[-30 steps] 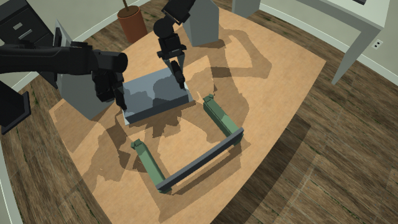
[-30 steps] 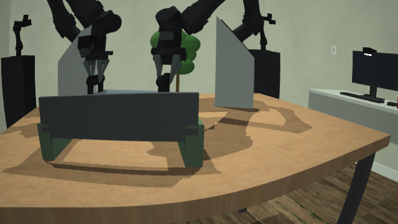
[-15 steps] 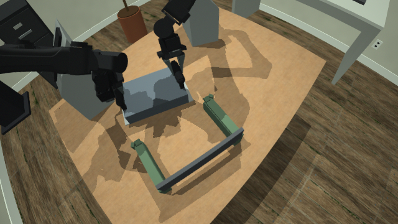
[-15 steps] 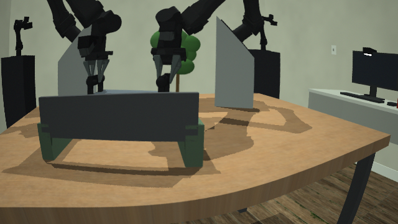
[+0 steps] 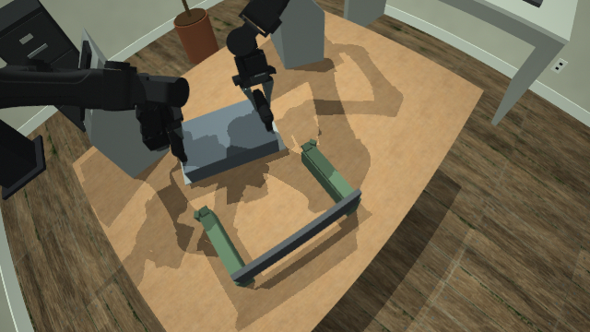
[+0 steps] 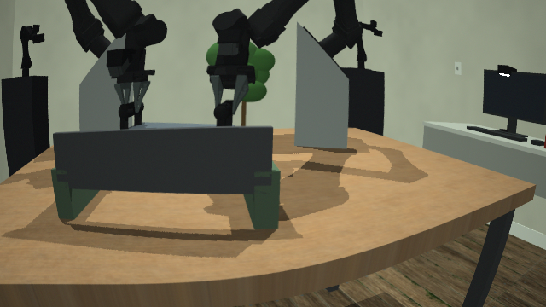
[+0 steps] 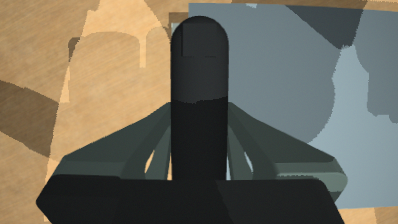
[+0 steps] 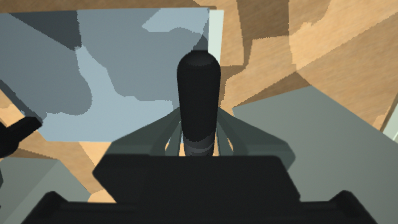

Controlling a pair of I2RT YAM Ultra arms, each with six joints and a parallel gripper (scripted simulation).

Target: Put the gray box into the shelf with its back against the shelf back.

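My left gripper is now 110 mm to the left of the gray box, 50 mm above it and 40 mm past it. Round my left hand: dark back panel (310 mm ahead, 140 mm to the right, 30 mm below).
My right gripper is now 11 cm to the right of the gray box, 5 cm above it and 3 cm short of it. The rest, counted from my right hand: dark back panel (38 cm ahead, 9 cm to the left, 3 cm below).
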